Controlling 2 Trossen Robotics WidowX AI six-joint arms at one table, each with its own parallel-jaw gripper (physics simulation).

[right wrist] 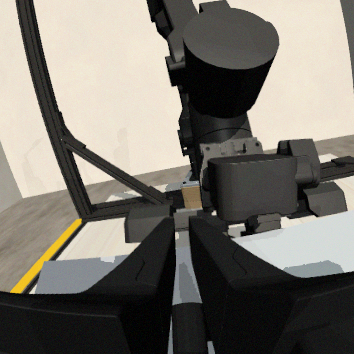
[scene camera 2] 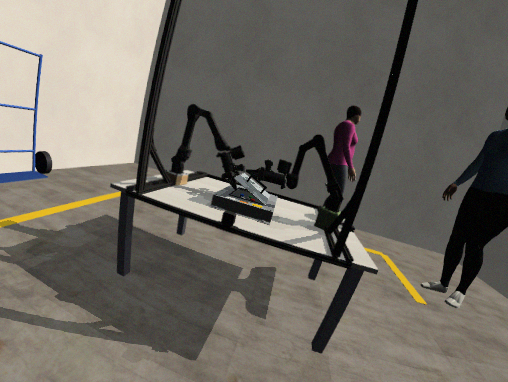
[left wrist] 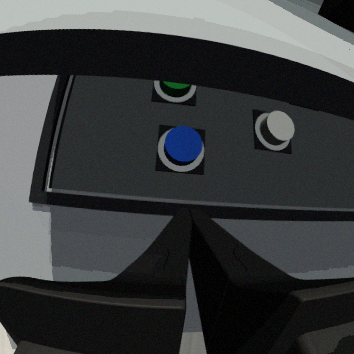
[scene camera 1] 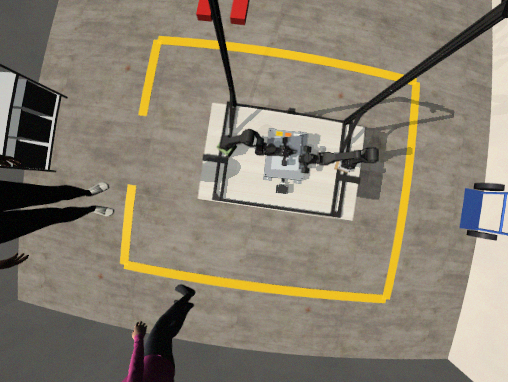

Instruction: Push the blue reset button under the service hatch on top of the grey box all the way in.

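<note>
The grey box (scene camera 1: 270, 174) (scene camera 2: 240, 207) sits on the table with its service hatch (scene camera 2: 253, 188) tilted open. The blue button (left wrist: 183, 144) stands proud of its ring on the dark panel. My left gripper (left wrist: 187, 216) (scene camera 2: 233, 185) is shut and empty; in the left wrist view its fingertips are below the blue button, by the panel's near edge. My right gripper is shut on the hatch's black handle (right wrist: 189, 325), which shows between its fingers. A black band crosses the top of the left wrist view and partly hides the green button.
The green button (left wrist: 176, 84) and white button (left wrist: 280, 126) are beside the blue one. The raised hatch leans over the panel. Black frame posts (scene camera 2: 154, 95) (scene camera 2: 390, 85) rise from the table (scene camera 2: 295, 239). Two people stand beyond the table in scene camera 2.
</note>
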